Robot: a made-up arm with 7 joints. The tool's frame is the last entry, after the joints.
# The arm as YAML. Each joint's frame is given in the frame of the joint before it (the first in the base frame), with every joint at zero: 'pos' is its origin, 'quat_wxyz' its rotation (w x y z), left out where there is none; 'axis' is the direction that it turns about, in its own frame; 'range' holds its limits. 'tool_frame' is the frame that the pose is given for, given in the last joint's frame.
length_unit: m
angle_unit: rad
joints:
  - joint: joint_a
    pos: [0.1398, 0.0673, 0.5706]
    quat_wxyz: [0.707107, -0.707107, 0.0, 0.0]
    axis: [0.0, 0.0, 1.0]
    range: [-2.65, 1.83]
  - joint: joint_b
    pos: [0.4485, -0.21, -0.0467]
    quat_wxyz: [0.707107, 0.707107, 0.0, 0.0]
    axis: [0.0, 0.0, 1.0]
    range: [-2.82, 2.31]
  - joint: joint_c
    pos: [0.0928, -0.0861, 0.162]
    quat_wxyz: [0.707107, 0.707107, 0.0, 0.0]
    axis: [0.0, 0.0, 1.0]
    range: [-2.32, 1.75]
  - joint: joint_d
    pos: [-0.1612, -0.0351, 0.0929]
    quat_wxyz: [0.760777, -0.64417, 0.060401, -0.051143]
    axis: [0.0, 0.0, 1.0]
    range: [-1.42, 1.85]
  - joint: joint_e
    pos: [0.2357, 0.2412, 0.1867]
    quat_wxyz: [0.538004, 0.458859, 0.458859, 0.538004]
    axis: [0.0, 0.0, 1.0]
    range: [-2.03, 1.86]
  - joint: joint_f
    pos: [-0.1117, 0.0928, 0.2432]
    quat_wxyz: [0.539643, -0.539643, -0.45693, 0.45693]
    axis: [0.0, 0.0, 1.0]
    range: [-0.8, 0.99]
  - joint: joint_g
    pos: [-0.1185, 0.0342, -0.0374]
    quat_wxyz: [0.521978, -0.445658, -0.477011, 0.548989]
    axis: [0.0, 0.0, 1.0]
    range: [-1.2, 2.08]
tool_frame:
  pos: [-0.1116, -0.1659, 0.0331]
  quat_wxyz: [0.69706, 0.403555, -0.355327, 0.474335]
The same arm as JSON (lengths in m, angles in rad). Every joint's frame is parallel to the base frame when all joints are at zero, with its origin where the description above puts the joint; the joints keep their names.
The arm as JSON. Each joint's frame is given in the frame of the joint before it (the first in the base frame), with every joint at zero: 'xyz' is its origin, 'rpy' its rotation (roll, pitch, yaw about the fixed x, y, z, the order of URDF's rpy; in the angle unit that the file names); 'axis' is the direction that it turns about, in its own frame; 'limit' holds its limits. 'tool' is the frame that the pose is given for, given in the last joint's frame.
{"units": {"length": "m", "angle": "rad"}, "joints": [{"name": "joint_a", "type": "revolute", "origin": {"xyz": [0.1398, 0.0673, 0.5706], "rpy": [0.0, 0.0, 0.0]}, "axis": "+y", "limit": {"lower": -2.65, "upper": 1.83}}, {"name": "joint_b", "type": "revolute", "origin": {"xyz": [0.4485, -0.0467, 0.21], "rpy": [0.0, 0.0, 0.0]}, "axis": "+z", "limit": {"lower": -2.82, "upper": 2.31}}, {"name": "joint_c", "type": "revolute", "origin": {"xyz": [0.0928, -0.0861, 0.162], "rpy": [0.0, 0.0, 0.0]}, "axis": "-y", "limit": {"lower": -2.32, "upper": 1.75}}, {"name": "joint_d", "type": "revolute", "origin": {"xyz": [-0.1612, -0.0929, -0.0351], "rpy": [0.0, 0.0, 0.0]}, "axis": [0.157794, -0.162793, 0.973961], "limit": {"lower": -1.42, "upper": 1.85}}, {"name": "joint_e", "type": "revolute", "origin": {"xyz": [0.2622, 0.2136, 0.1849], "rpy": [0.0, 0.0, 0.0]}, "axis": "+x", "limit": {"lower": -2.03, "upper": 1.86}}, {"name": "joint_f", "type": "revolute", "origin": {"xyz": [0.2432, -0.1255, 0.0731], "rpy": [0.0, 0.0, 0.0]}, "axis": "-y", "limit": {"lower": -0.8, "upper": 0.99}}, {"name": "joint_g", "type": "revolute", "origin": {"xyz": [-0.0342, 0.0374, -0.1185], "rpy": [0.0, 0.0, 0.0]}, "axis": [0.0585, -0.1477, -0.987301], "limit": {"lower": -1.2, "upper": 2.08}}], "tool": {"origin": {"xyz": [0.1133, -0.168, -0.0017], "rpy": [-2.5136, 1.2217, 2.3718]}}}
